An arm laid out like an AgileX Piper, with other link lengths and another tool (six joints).
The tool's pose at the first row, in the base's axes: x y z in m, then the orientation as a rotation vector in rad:
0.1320, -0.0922, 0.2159, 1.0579, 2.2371, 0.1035
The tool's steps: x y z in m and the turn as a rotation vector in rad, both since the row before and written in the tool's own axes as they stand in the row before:
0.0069, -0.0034, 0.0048, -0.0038, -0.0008, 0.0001
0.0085, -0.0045, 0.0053, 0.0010, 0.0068, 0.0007
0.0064, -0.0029, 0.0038, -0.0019, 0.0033, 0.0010
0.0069, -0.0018, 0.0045, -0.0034, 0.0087, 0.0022
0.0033, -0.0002, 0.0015, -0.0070, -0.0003, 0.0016
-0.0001, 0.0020, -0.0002, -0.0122, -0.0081, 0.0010
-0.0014, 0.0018, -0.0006, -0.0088, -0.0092, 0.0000
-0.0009, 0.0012, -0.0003, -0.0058, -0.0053, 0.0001
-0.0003, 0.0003, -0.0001, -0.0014, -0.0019, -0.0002
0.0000, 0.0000, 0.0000, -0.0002, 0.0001, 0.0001
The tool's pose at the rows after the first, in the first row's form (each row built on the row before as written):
0.1294, -0.0905, 0.2074, 1.0559, 2.2353, 0.1073
0.1256, -0.0885, 0.1973, 1.0584, 2.2413, 0.1102
0.1229, -0.0866, 0.1900, 1.0591, 2.2432, 0.1146
0.1211, -0.0837, 0.1823, 1.0612, 2.2489, 0.1241
0.1203, -0.0817, 0.1794, 1.0593, 2.2458, 0.1324
0.1215, -0.0804, 0.1803, 1.0527, 2.2345, 0.1418
0.1230, -0.0801, 0.1821, 1.0466, 2.2237, 0.1464
0.1240, -0.0799, 0.1832, 1.0428, 2.2172, 0.1499
0.1243, -0.0799, 0.1835, 1.0416, 2.2152, 0.1503
0.1243, -0.0799, 0.1835, 1.0416, 2.2152, 0.1506

